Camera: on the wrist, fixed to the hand. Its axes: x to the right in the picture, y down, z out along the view.
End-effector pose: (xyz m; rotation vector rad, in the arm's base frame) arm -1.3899 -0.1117 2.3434 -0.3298 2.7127 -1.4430
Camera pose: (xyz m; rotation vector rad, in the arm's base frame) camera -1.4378 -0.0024 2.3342 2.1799 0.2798 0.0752
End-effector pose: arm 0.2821 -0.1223 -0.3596 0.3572 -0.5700 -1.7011
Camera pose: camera 0.3867 -0.1708 -0.3920 -0.5296 -0.3086 1.3322
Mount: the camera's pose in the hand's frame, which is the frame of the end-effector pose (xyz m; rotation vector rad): 0.0232 0.0746 -0.0907 -0.0268 0.0424 3.1358
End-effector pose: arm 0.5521 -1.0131 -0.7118 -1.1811 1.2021 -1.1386
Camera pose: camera 0.4628 -1.0356 -0.7882 1.2351 1.2428 1.2818
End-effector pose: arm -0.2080 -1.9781 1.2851 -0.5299 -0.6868 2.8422
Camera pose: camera -0.2011 -2.0010 1.1678 0.4968 -0.3457 -0.1689
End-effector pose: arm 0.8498 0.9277 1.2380 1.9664 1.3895 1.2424
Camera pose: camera 0.8136 0.9052 1.3499 -1.2247 1.7531 -0.5678
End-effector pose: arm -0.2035 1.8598 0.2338 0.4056 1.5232 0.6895
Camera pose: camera -0.3064 1.9148 0.2606 -1.7484 0.4508 -1.7467
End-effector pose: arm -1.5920 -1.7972 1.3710 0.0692 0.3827 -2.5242
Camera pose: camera -1.5729 -1.8428 1.2620 0.3134 -0.0276 0.5880
